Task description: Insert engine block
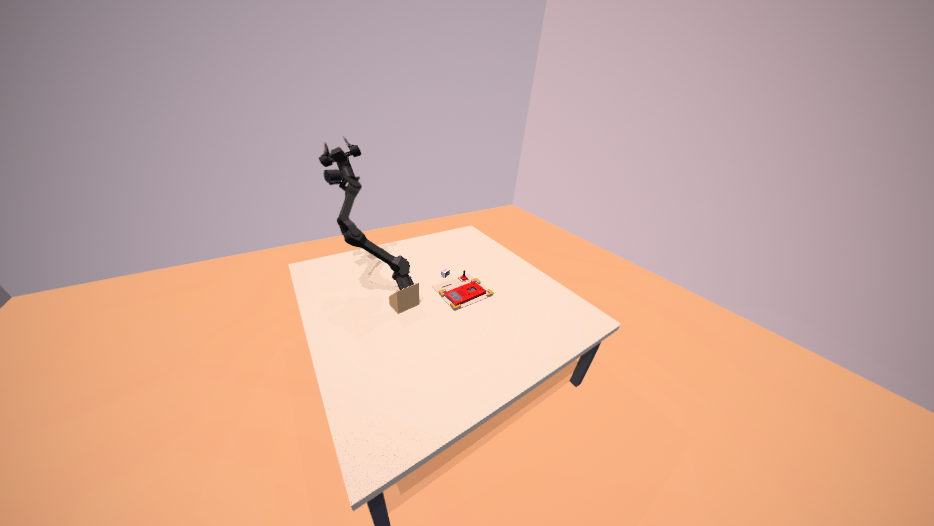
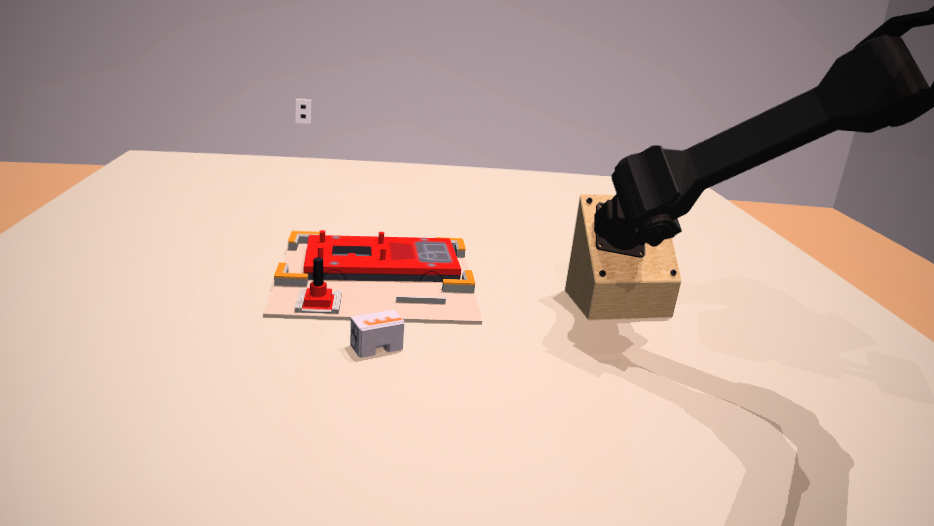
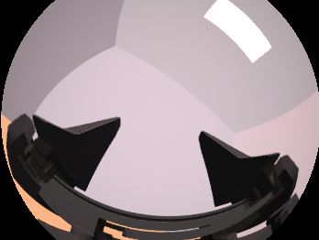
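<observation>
The grey engine block is 42 cm ahead of my gripper tip, 39 cm to the right of it and 66 cm below it. Round my gripper tip: black post 49 cm ahead, 48 cm to the right, 64 cm below; pale plate 43 cm ahead, 58 cm to the right, 66 cm below.
</observation>
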